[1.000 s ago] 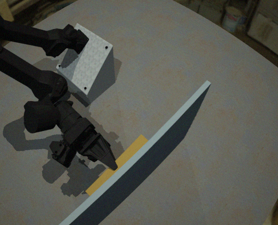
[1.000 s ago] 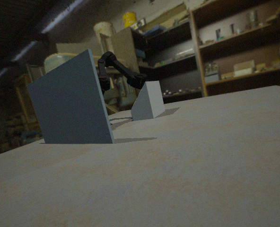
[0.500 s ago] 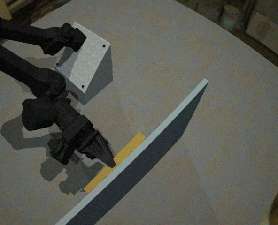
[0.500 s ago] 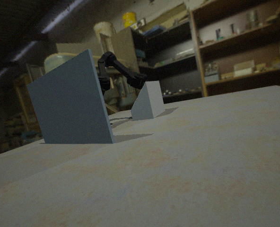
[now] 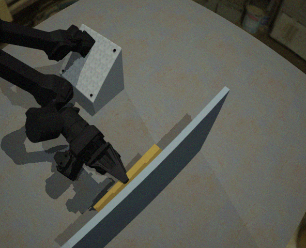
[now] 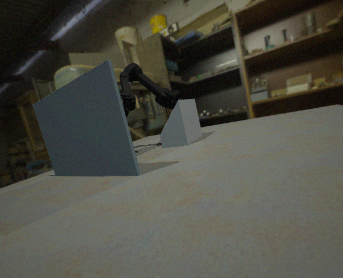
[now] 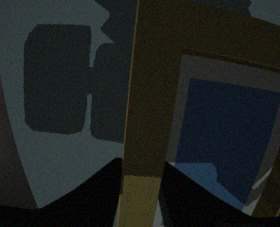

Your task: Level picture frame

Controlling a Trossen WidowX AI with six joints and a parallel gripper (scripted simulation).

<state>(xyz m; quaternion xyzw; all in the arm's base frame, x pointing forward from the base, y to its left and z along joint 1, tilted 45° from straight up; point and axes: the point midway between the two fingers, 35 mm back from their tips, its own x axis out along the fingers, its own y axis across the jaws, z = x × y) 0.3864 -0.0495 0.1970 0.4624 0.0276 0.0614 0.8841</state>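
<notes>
Now: gripper tip 10 mm to the right of the picture frame and 50 mm above it. From my gripper tip the other things lie so: panel: 20 mm ahead, 20 mm to the left, 60 mm below.
</notes>
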